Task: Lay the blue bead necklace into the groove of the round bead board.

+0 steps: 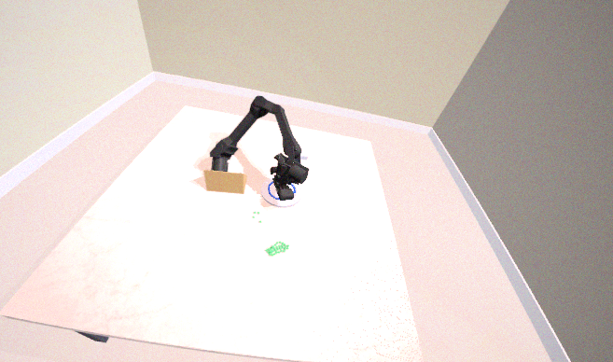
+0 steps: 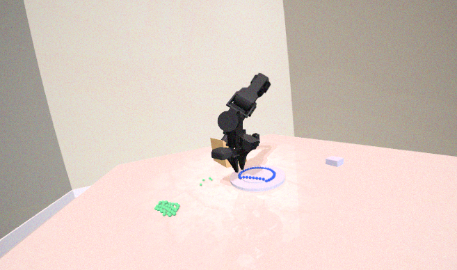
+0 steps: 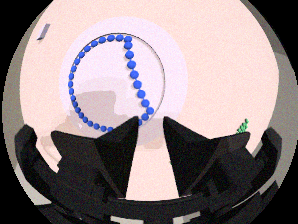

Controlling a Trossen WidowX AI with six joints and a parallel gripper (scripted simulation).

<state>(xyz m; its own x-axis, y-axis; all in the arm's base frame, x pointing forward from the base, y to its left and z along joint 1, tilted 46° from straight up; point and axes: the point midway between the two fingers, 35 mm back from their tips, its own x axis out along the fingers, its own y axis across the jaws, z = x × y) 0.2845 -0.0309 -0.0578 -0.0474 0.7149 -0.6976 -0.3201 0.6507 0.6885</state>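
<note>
Right now my gripper tip is 10 mm short of the round white bead board, 60 mm to the right of it and 30 mm above it. From my gripper tip the other things lie so: small grey block: 120 mm ahead, 360 mm to the left, 30 mm below.
</note>
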